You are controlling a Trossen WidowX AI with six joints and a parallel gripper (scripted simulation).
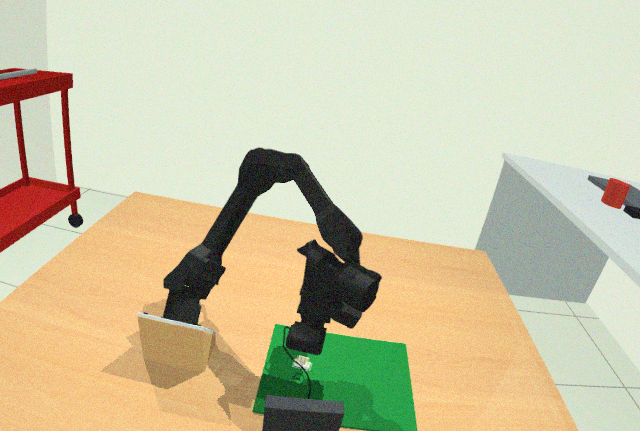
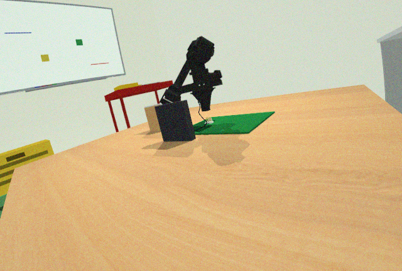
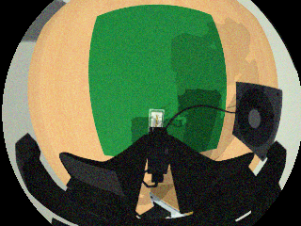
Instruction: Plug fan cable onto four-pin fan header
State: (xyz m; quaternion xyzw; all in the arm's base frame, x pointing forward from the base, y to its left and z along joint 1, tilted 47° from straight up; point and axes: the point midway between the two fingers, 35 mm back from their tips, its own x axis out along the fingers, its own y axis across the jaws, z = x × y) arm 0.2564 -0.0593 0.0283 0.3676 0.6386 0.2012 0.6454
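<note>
My gripper tip is now 7 cm above the white four-pin header. Round my gripper tip: fan 18 cm to the right, 1 cm below, 1 cm behind; green board 8 cm below, 7 cm ahead, 2 cm to the right; dark plug 1 cm behind, 1 cm above.
</note>
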